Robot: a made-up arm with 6 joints.
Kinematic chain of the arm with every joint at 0, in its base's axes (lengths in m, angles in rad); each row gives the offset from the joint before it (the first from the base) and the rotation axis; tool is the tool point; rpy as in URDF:
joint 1: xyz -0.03 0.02 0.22 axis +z
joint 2: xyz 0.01 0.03 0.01 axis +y
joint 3: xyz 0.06 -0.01 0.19 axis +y
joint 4: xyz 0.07 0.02 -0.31 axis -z
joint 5: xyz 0.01 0.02 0 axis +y
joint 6: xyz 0.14 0 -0.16 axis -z
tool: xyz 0.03 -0.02 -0.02 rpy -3.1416 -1.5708 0
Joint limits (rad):
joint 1: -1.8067..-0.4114
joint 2: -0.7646..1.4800
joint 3: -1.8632..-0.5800
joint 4: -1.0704..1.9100
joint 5: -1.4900..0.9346
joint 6: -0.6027..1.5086
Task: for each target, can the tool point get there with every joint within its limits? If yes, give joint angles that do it. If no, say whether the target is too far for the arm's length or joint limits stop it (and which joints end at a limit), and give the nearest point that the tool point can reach.
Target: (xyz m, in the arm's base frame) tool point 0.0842 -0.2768 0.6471
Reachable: yes | joints -0.6135 -0.3607 -1.2792 1.0109 -0.9527 0.2050
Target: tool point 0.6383 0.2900 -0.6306
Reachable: no: too far | nearest point 0.4031 0.0579 -0.2956 | short by 0.471 m
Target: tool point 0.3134 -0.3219 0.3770
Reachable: yes | joints -1.1772 0.2313 -0.9575 -0.7884 -1.2713 1.3232
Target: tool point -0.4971 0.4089 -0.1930
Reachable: no: joint limits stop it (at a limit: joint 2, joint 3, joint 5, joint 6) | nearest point -0.1969 0.1589 -0.1882 | short by 0.391 m
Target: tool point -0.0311 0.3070 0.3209
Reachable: no: joint limits stop it (at a limit: joint 2, joint 3, joint 4, joint 5, joint 6) | nearest point -0.0310 0.2856 0.6120 | short by 0.292 m
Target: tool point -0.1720 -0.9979 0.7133
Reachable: no: too far | nearest point -0.1240 -0.6539 0.5484 | short by 0.384 m
